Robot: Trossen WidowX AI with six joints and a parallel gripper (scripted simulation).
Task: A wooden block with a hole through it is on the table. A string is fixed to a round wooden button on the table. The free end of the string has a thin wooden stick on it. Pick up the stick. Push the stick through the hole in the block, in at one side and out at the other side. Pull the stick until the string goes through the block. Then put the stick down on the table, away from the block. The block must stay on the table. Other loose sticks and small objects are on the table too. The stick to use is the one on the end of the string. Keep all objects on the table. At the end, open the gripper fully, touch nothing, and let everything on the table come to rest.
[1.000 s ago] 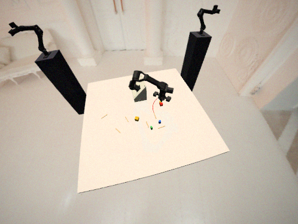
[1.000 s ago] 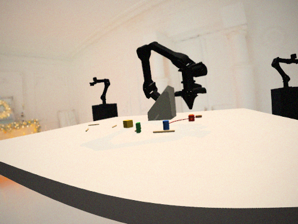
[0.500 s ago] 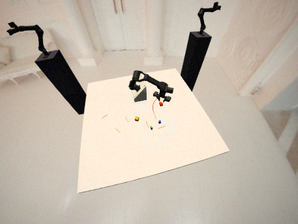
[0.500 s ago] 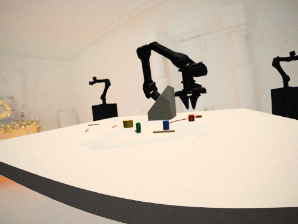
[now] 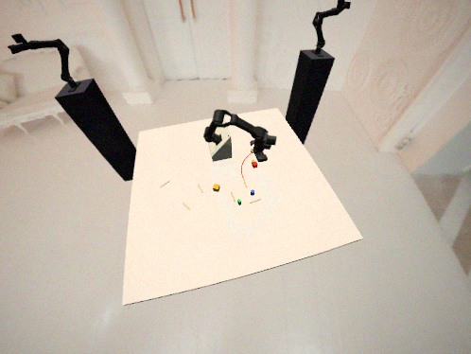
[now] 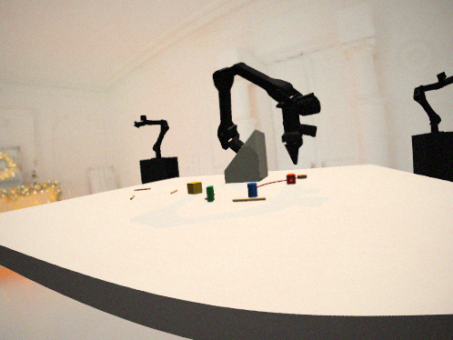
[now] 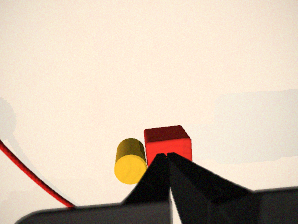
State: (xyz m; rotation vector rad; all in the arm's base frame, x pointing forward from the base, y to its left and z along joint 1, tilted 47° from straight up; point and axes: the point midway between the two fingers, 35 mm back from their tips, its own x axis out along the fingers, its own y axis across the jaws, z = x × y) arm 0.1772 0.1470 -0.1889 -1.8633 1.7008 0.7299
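Now: gripper tip 50 mm above the yellow round button, 20 mm to the left of it and 20 mm past it. Also, from my gripper tip: blue cylinder: 230 mm ahead, 90 mm to the right, 50 mm below; red block: 50 mm below, 20 mm to the right, 10 mm ahead; round wooden button: 140 mm behind, 60 mm below, 10 mm to the left.
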